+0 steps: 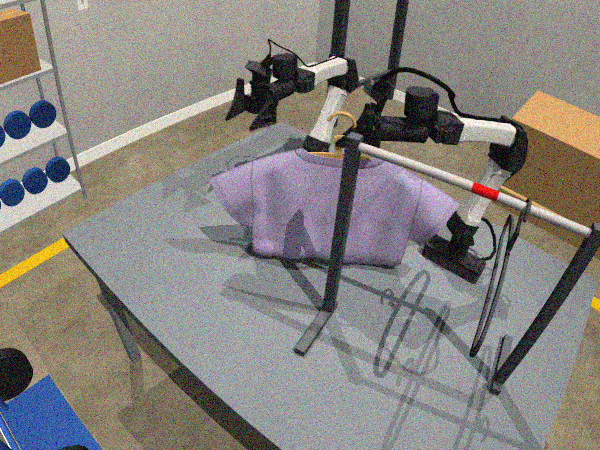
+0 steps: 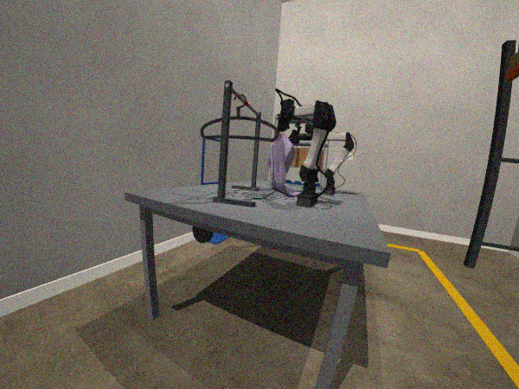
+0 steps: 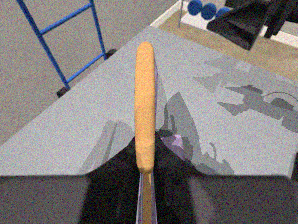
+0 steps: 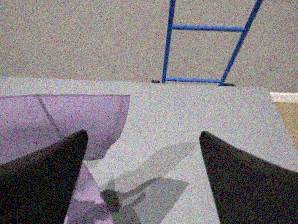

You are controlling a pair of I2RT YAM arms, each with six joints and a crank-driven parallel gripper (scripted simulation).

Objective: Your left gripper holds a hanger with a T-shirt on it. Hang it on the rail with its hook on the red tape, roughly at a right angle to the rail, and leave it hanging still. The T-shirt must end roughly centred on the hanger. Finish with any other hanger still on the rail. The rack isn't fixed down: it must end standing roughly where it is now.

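My left gripper is now 45 cm to the right of the dark hanger, 1 cm short of it and 1 cm above it.
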